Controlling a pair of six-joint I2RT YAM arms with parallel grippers.
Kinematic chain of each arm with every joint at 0, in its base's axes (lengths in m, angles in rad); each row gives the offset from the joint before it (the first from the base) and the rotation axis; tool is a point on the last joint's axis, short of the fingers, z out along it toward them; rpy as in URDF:
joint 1: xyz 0 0 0.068 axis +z
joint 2: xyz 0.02 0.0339 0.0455 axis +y
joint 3: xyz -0.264 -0.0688 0 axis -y
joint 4: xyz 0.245 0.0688 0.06 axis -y
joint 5: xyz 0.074 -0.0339 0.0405 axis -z
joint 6: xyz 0.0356 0 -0.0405 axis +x
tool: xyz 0 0 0 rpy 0 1.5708 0
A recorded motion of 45 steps. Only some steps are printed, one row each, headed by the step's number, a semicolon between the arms.
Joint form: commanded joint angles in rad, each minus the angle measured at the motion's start. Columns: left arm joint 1, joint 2, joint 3, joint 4, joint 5, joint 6; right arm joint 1, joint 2, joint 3, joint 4, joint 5, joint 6.
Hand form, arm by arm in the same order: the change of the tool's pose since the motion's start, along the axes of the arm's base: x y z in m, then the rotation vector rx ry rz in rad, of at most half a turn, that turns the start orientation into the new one. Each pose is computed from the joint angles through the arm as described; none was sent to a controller.
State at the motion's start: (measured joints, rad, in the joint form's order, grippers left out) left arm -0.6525 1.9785 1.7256 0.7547 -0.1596 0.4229; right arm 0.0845 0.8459 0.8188 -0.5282 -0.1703 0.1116
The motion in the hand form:
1: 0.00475 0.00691 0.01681 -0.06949 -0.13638 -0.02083; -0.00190 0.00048 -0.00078 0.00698 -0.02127 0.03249
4: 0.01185 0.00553 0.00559 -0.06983 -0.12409 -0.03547; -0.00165 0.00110 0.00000 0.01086 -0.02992 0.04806
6: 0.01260 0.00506 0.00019 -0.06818 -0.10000 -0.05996; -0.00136 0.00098 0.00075 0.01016 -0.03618 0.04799
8: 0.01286 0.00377 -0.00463 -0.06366 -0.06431 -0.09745; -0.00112 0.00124 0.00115 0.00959 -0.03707 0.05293
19: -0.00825 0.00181 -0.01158 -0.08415 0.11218 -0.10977; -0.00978 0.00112 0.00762 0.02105 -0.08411 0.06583
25: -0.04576 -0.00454 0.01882 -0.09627 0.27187 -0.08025; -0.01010 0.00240 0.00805 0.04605 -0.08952 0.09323
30: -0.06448 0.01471 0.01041 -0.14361 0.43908 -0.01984; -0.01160 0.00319 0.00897 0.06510 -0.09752 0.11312
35: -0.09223 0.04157 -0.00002 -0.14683 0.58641 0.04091; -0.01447 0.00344 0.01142 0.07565 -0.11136 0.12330
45: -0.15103 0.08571 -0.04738 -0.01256 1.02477 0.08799; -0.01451 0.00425 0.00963 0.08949 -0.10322 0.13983
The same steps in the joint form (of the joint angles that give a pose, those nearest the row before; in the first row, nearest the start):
1: 0.0214 0.0356 0.0624 0.1239 0.0495 -0.0013; -0.0028 -0.0143 -0.0149 0.0198 -0.0329 -0.0141
4: 0.0289 0.0599 0.0574 0.1412 0.0637 -0.0199; -0.0023 -0.0145 -0.0150 0.0276 -0.0475 -0.0192
6: 0.0301 0.0575 0.0405 0.1327 0.0788 -0.0441; -0.0031 -0.0145 -0.0143 0.0327 -0.0475 -0.0205
8: 0.0300 0.0527 0.0266 0.1075 0.1025 -0.0772; -0.0024 -0.0130 -0.0124 0.0326 -0.0508 -0.0233
19: -0.0053 -0.0432 -0.0825 -0.0228 0.0320 -0.1695; -0.0020 -0.0581 -0.0166 0.0397 -0.0659 -0.0217
25: -0.0790 -0.1592 -0.0591 -0.2971 -0.0959 -0.2331; -0.0016 -0.0603 -0.0195 0.0494 -0.1015 -0.0131
30: -0.0821 -0.2726 -0.1677 -0.4454 -0.1864 -0.3603; -0.0015 -0.0680 -0.0224 0.0558 -0.1277 -0.0059
35: -0.0836 -0.4203 -0.3008 -0.6141 -0.2441 -0.4567; -0.0013 -0.0816 -0.0219 0.0575 -0.1409 -0.0013
45: -0.1000 -0.6518 -0.4884 -1.1465 -0.1885 -0.6746; -0.0007 -0.0810 -0.0273 0.0578 -0.1618 0.0035

